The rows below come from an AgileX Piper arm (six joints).
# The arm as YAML. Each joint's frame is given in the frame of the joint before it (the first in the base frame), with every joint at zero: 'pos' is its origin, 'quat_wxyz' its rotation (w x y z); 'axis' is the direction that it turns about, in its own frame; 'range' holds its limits. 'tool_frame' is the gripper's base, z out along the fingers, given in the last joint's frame.
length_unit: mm
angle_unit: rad
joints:
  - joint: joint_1
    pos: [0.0, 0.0, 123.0]
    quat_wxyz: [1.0, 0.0, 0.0, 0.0]
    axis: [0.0, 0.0, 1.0]
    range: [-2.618, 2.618]
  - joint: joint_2
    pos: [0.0, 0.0, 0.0]
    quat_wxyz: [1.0, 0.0, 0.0, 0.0]
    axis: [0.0, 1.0, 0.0]
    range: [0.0, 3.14]
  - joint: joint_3
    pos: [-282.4, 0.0, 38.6]
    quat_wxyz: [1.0, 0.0, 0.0, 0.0]
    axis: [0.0, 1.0, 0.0]
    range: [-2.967, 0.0]
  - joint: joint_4
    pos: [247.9, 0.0, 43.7]
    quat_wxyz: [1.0, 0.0, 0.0, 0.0]
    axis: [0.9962, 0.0, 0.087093]
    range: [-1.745, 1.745]
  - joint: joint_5
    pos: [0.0, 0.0, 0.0]
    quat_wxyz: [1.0, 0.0, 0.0, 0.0]
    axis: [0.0, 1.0, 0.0]
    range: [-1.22, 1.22]
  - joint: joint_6
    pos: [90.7, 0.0, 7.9]
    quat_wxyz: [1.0, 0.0, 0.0, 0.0]
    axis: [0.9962, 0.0, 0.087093]
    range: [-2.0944, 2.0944]
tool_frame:
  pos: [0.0, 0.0, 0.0]
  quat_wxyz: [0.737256, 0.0, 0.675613, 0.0]
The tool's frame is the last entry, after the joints.
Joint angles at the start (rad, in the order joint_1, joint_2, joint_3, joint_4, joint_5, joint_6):
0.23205, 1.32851, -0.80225, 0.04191, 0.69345, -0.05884
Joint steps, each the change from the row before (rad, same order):
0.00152, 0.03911, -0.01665, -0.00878, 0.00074, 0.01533
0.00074, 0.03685, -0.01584, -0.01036, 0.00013, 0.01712
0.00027, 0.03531, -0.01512, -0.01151, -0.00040, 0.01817
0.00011, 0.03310, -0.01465, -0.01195, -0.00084, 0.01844
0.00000, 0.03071, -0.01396, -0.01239, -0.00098, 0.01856
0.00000, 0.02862, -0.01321, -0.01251, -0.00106, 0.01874
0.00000, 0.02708, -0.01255, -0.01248, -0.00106, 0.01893
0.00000, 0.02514, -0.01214, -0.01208, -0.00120, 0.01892
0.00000, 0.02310, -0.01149, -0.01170, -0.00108, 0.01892
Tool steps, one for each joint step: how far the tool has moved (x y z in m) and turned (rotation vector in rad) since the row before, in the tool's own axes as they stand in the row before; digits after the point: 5 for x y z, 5 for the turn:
-0.00426, -0.00045, 0.00775, 0.00444, 0.02349, 0.00774
-0.00406, -0.00064, 0.00743, 0.00605, 0.02137, 0.00885
-0.00388, -0.00074, 0.00727, 0.00718, 0.01992, 0.00929
-0.00377, -0.00071, 0.00686, 0.00769, 0.01760, 0.00921
-0.00358, -0.00068, 0.00641, 0.00813, 0.01561, 0.00895
-0.00337, -0.00061, 0.00605, 0.00829, 0.01404, 0.00891
-0.00318, -0.00054, 0.00581, 0.00835, 0.01301, 0.00901
-0.00307, -0.00045, 0.00539, 0.00811, 0.01120, 0.00923
-0.00288, -0.00038, 0.00496, 0.00789, 0.00981, 0.00947

